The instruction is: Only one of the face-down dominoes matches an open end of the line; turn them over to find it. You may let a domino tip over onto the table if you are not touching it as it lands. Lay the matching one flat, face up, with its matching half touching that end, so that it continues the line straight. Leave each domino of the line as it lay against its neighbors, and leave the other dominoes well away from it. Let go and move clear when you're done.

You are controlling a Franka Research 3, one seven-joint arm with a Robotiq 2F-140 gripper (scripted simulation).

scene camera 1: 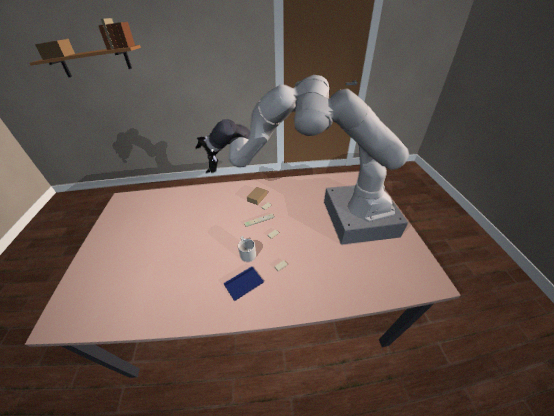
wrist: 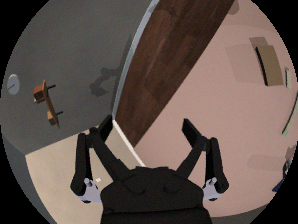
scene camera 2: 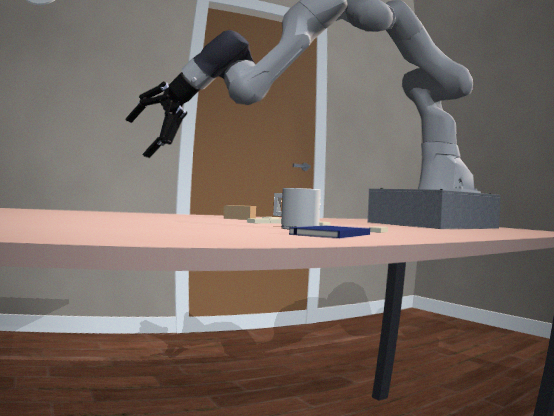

Path:
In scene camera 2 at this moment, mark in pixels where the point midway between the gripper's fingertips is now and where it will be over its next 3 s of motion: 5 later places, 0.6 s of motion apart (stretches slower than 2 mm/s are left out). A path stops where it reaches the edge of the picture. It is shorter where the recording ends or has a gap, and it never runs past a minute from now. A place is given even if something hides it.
The gripper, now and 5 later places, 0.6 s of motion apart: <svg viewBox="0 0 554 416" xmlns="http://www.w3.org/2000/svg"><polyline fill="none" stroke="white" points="136,137 149,122 160,120 165,119 172,119 179,118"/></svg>

